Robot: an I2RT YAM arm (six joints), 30 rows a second.
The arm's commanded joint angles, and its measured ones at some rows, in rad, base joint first. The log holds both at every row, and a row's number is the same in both.
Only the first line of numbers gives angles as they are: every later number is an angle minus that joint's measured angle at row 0.
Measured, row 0:
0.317, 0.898, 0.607, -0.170, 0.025, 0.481
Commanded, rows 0 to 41:
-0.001, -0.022, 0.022, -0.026, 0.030, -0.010
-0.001, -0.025, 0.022, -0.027, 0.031, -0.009
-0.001, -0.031, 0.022, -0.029, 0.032, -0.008
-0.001, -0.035, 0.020, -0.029, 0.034, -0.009
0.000, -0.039, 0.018, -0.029, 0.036, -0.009
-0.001, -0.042, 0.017, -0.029, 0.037, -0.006
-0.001, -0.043, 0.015, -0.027, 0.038, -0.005
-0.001, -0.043, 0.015, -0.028, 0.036, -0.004
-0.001, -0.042, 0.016, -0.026, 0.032, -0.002
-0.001, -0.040, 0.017, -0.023, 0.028, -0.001
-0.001, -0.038, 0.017, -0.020, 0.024, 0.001
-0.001, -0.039, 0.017, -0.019, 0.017, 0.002
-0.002, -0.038, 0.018, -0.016, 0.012, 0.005
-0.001, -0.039, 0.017, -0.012, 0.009, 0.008
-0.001, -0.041, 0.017, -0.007, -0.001, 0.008
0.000, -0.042, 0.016, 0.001, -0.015, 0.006
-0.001, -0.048, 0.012, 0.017, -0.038, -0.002
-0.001, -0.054, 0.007, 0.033, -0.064, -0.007
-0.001, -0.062, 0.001, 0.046, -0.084, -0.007
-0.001, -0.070, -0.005, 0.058, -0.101, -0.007
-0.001, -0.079, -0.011, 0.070, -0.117, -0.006
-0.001, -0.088, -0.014, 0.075, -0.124, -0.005
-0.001, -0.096, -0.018, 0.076, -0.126, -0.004
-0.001, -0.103, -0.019, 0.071, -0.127, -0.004
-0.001, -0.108, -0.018, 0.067, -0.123, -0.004
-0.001, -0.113, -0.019, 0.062, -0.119, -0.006
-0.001, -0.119, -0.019, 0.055, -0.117, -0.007
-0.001, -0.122, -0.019, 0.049, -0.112, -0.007
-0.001, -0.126, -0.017, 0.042, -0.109, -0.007
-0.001, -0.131, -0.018, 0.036, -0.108, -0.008
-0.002, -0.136, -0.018, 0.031, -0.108, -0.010
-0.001, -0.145, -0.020, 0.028, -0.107, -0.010
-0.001, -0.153, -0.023, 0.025, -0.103, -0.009
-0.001, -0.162, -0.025, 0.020, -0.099, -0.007
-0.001, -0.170, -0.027, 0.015, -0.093, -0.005
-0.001, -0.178, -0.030, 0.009, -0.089, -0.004
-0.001, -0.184, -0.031, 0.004, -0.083, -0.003
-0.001, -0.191, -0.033, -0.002, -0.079, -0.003
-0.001, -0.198, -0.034, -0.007, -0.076, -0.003
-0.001, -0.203, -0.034, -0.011, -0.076, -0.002
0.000, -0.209, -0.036, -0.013, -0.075, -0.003
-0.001, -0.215, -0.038, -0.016, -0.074, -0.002
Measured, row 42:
0.000, -0.195, -0.028, 0.001, -0.093, 0.001
